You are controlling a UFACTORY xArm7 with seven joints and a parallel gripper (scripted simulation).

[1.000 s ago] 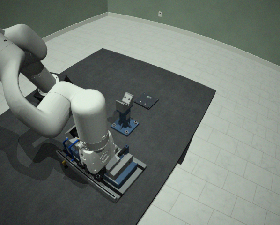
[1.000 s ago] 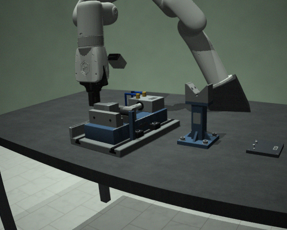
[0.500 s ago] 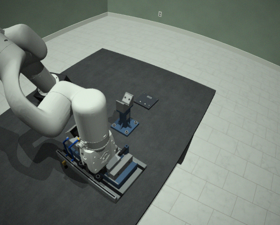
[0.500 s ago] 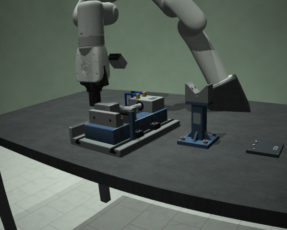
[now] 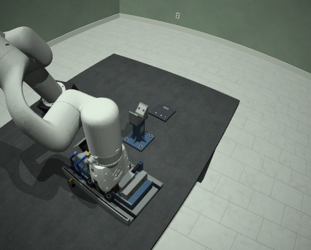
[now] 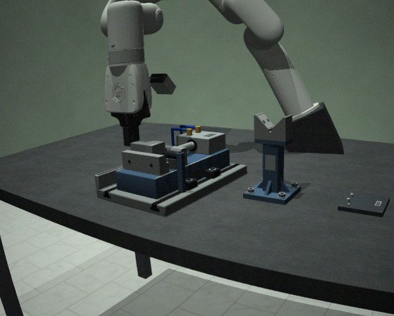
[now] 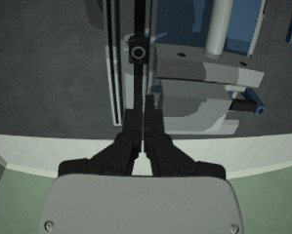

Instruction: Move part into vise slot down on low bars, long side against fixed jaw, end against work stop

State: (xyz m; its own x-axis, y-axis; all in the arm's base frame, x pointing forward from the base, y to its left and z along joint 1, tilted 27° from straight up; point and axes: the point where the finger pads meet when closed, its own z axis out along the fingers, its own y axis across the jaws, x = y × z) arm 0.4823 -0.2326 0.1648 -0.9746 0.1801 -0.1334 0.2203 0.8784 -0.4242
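My gripper is now 4 cm to the right of the part, 3 cm above it and 1 cm short of it. Also, from my hand: work stop: 10 cm to the left, 3 cm below, 2 cm ahead; then moving jaw: 7 cm to the left, 4 cm below, 2 cm behind; then fixed jaw: 5 cm to the left, 4 cm below, 4 cm ahead.
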